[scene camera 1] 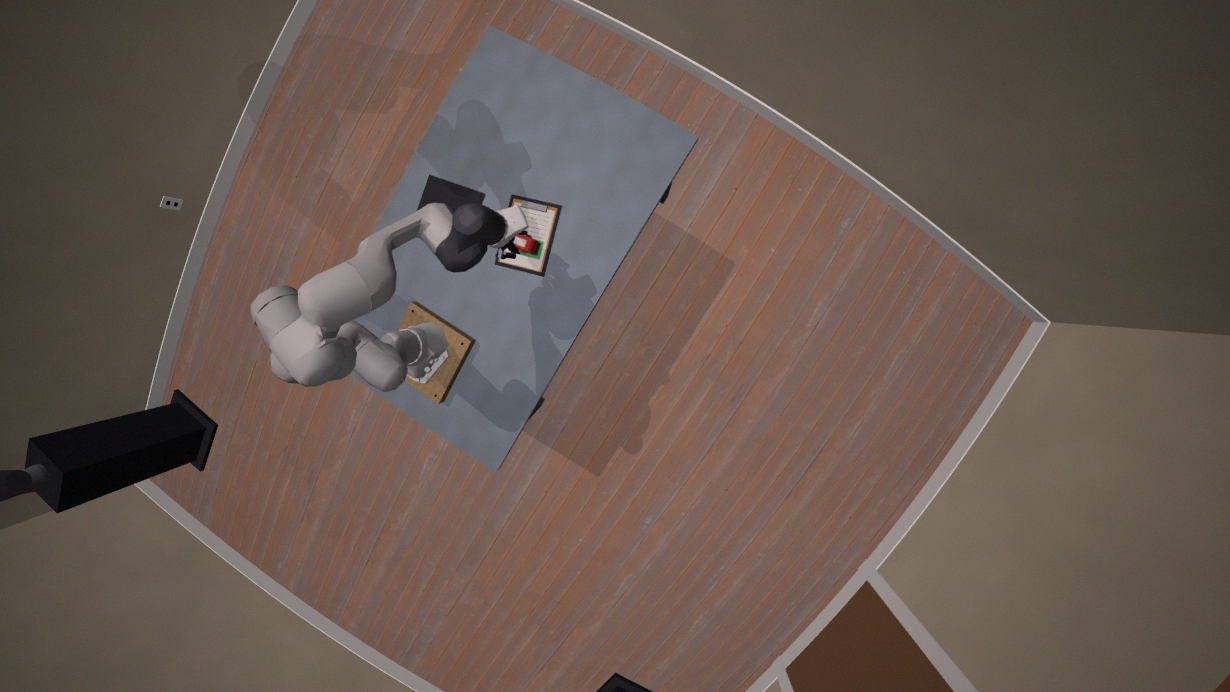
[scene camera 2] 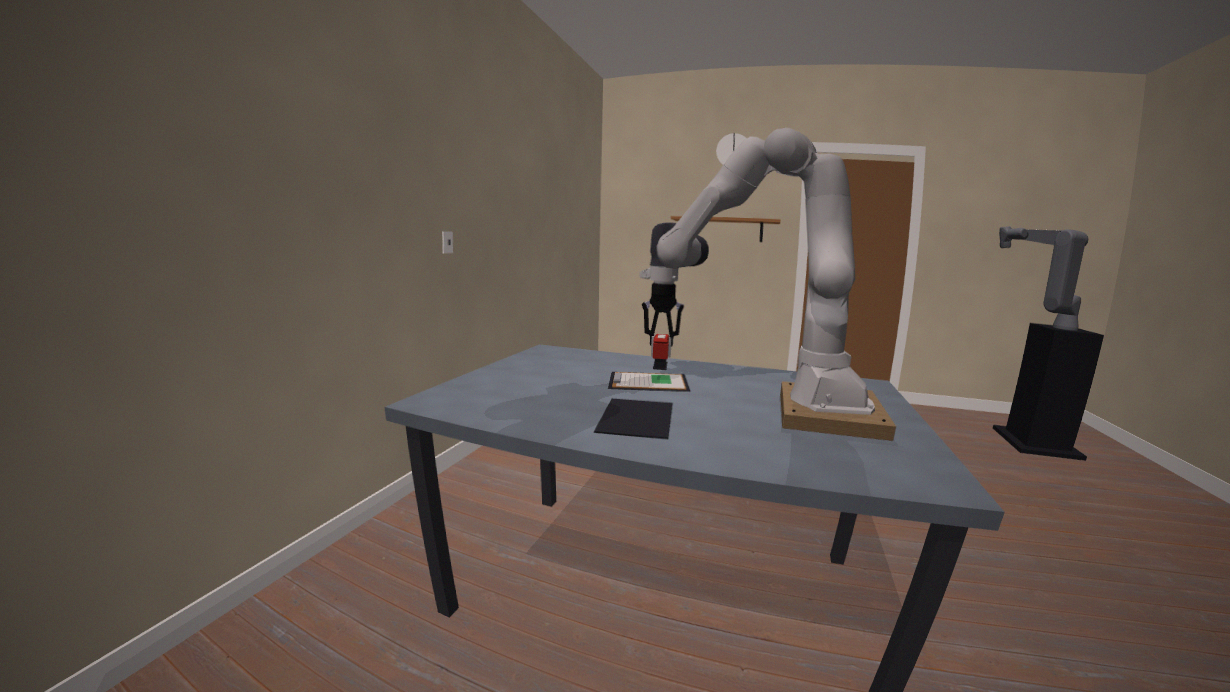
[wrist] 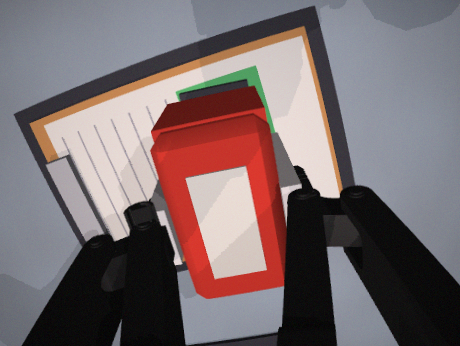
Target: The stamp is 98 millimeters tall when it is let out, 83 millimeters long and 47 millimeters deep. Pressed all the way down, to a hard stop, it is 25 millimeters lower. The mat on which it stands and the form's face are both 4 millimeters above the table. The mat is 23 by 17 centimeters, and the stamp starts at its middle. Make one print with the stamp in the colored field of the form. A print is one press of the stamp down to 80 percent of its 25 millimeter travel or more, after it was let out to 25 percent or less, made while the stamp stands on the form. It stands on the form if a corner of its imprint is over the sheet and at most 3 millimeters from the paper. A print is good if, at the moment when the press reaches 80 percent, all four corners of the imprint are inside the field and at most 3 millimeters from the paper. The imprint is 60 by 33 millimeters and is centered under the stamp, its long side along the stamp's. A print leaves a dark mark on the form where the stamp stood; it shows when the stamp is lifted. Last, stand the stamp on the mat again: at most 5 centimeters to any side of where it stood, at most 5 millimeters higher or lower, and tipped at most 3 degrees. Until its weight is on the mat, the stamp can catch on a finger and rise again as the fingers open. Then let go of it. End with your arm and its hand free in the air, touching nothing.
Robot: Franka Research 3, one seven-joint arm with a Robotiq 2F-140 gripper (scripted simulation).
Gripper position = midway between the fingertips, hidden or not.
Observation:
In view: my gripper (scene camera 2: 660, 355), a red stamp (wrist: 213, 152) and a form (scene camera 1: 542, 217).
My gripper shows as well in the wrist view (wrist: 226, 165). The form is seen too in scene camera 2 (scene camera 2: 619, 380) and in the wrist view (wrist: 92, 143).

